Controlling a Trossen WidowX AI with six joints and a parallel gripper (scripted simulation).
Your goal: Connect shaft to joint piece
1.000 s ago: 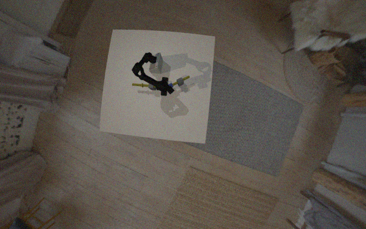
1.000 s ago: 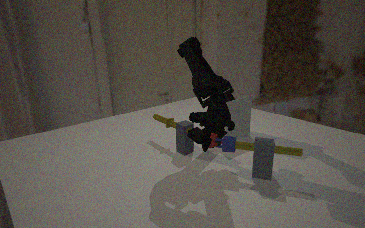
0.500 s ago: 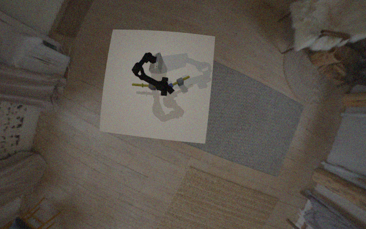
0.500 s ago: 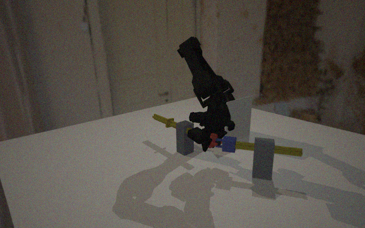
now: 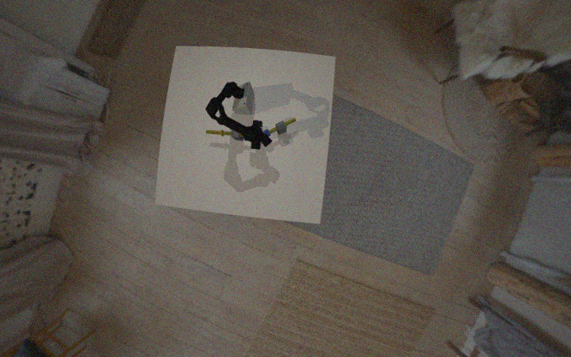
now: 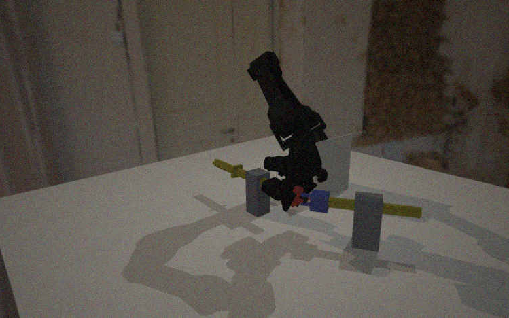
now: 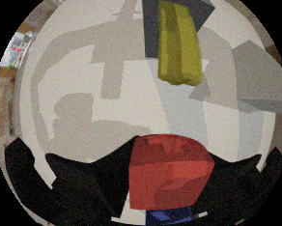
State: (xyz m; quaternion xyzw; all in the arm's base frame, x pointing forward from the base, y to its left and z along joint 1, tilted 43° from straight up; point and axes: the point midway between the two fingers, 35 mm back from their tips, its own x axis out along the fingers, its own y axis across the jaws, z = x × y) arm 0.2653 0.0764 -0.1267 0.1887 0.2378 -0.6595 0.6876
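Right now my gripper tip is 40 mm below the red joint piece and 10 mm to the right of it.
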